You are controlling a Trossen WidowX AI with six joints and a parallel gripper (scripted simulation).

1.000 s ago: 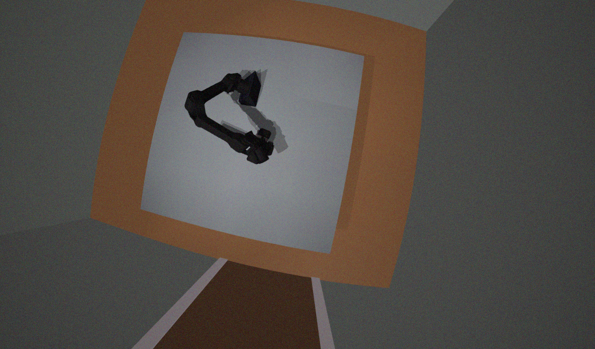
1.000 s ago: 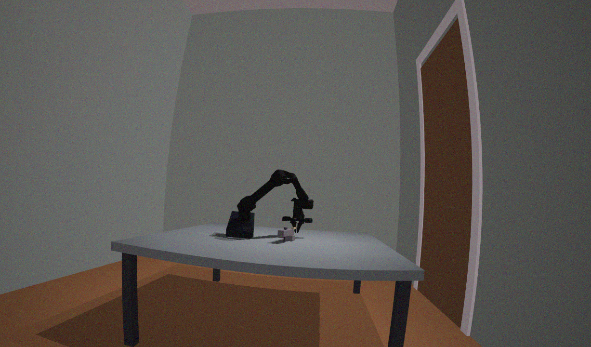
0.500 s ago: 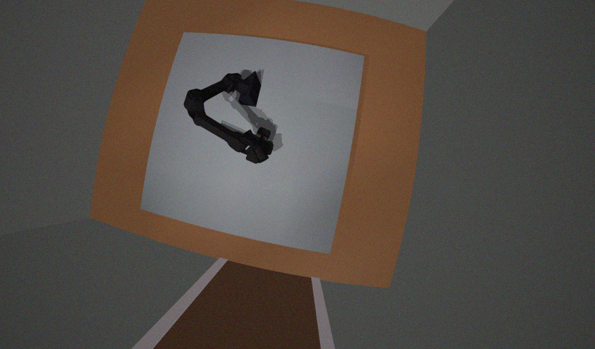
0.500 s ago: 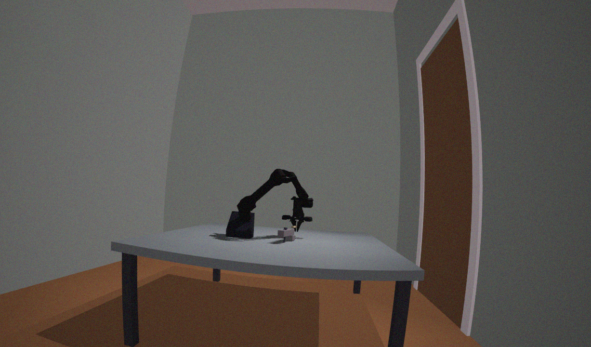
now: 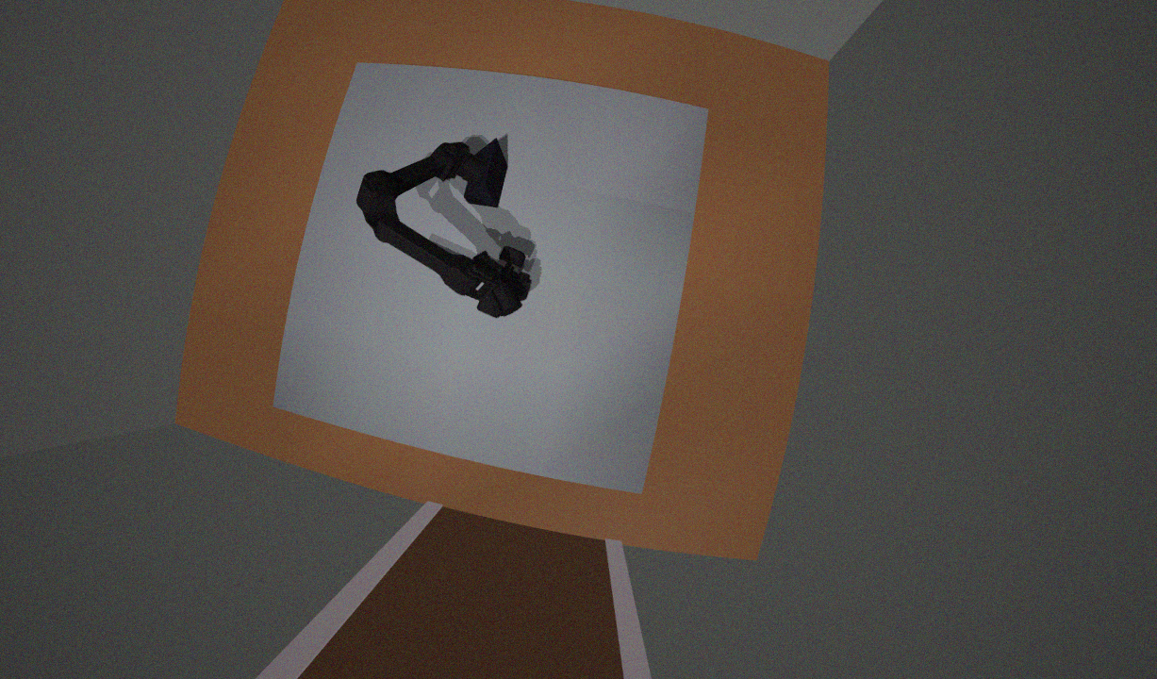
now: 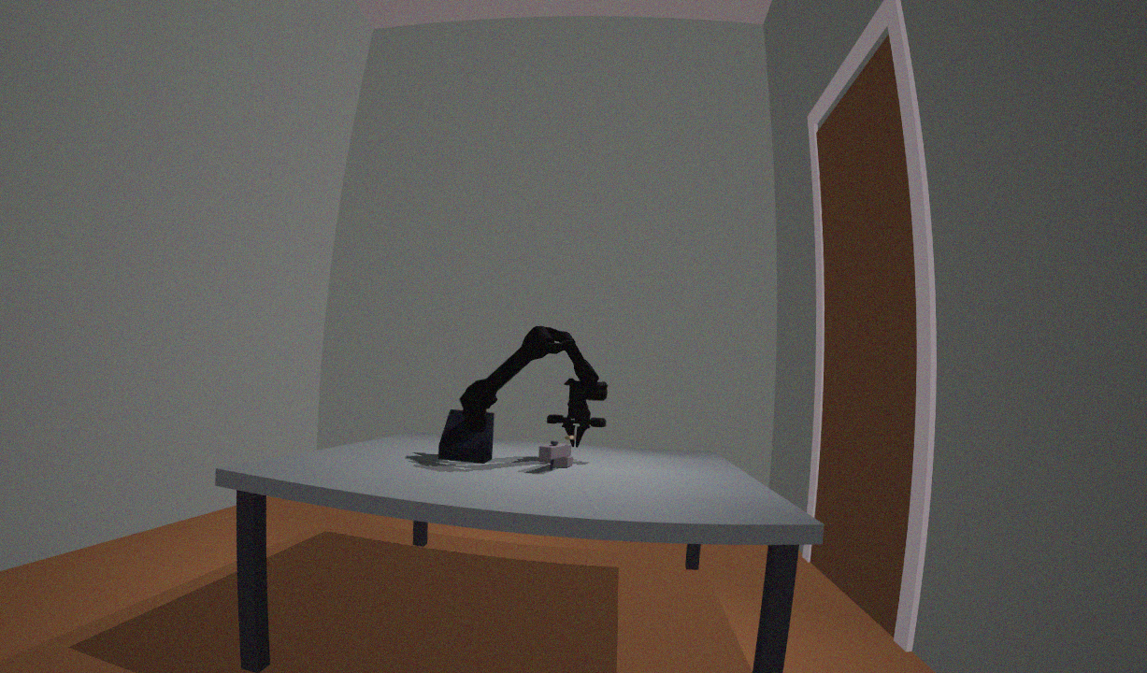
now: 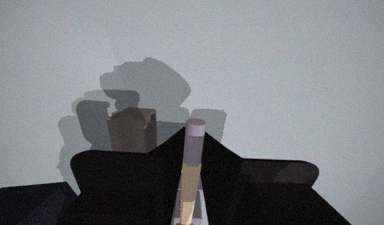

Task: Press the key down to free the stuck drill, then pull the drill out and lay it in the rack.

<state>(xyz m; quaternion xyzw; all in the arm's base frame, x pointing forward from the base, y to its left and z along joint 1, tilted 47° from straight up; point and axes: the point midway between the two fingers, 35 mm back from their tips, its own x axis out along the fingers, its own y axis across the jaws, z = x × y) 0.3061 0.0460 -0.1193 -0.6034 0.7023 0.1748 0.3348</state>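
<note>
The drill lies 1 cm behind my gripper tip, 4 cm to the right of it and 3 cm above it. Also, from my gripper tip: rack: 8 cm behind, 1 cm to the right, 3 cm below.
</note>
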